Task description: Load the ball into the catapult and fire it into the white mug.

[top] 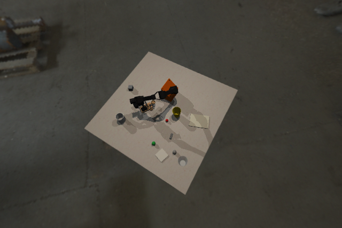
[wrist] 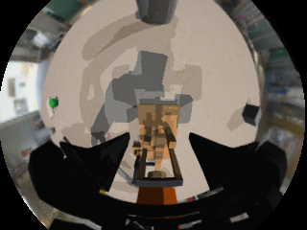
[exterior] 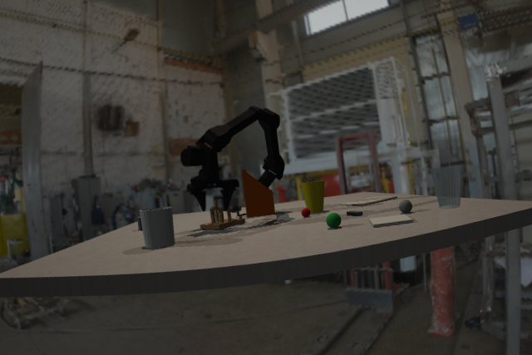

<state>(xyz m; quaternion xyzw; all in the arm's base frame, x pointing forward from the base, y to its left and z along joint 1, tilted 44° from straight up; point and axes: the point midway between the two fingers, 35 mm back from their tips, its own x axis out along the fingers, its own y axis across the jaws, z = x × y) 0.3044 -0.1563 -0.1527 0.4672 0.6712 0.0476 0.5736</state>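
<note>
Now: the red ball 310 mm to the left of my gripper tip, 40 mm below it and 20 mm ahead of it. From my gripper tip the other things lie so: small grey cube: 290 mm to the right, 170 mm behind, 40 mm below; yellow cup: 380 mm to the left, 100 mm behind, 30 mm below; wooden catapult: 60 mm to the left, 50 mm behind, 10 mm below.
</note>
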